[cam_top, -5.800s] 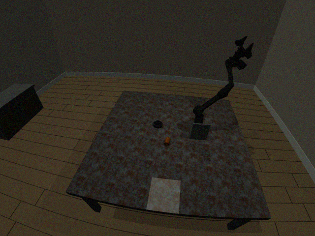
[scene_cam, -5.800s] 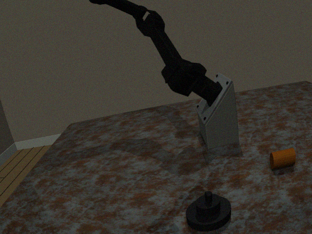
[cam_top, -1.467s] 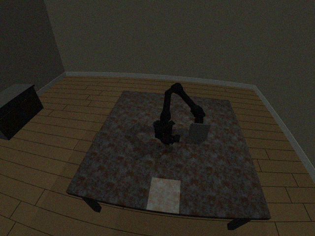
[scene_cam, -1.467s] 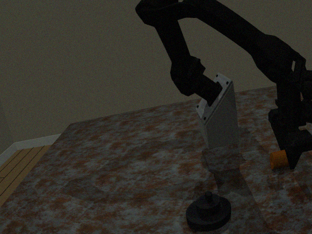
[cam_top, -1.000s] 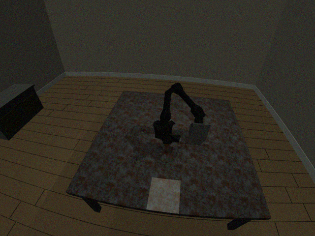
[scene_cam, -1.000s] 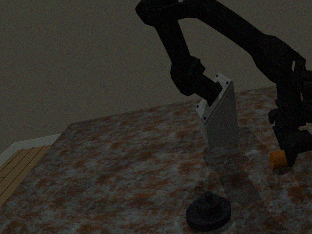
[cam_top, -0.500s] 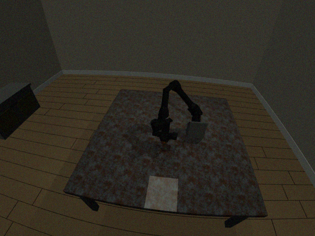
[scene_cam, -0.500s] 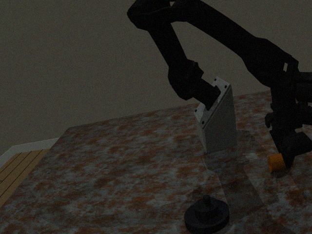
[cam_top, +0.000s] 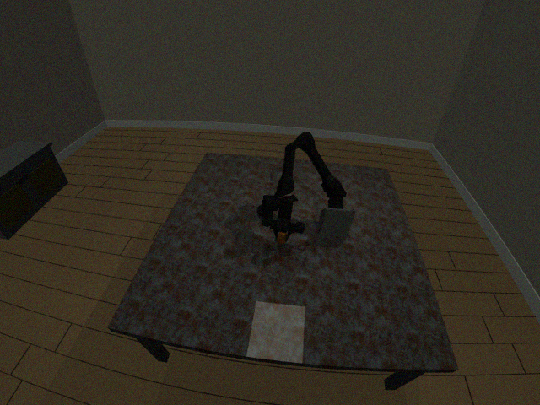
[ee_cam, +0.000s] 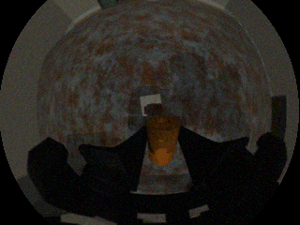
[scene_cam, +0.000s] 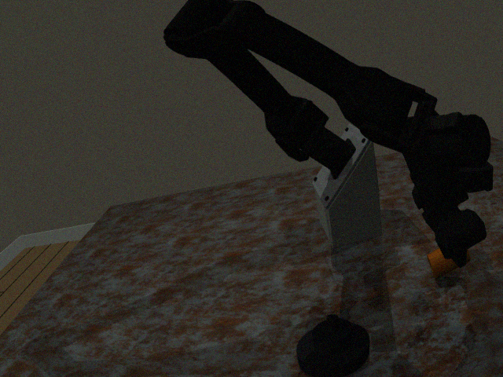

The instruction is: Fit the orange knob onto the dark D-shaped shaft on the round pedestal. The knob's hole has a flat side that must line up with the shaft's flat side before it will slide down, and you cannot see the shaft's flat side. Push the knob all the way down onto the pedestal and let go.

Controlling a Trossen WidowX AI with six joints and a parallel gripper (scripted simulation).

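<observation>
My gripper tip is 20 mm to the left of the orange knob. The rest, counted from my gripper tip: dark round pedestal (110 mm ahead, 200 mm to the right, 10 mm above).
</observation>
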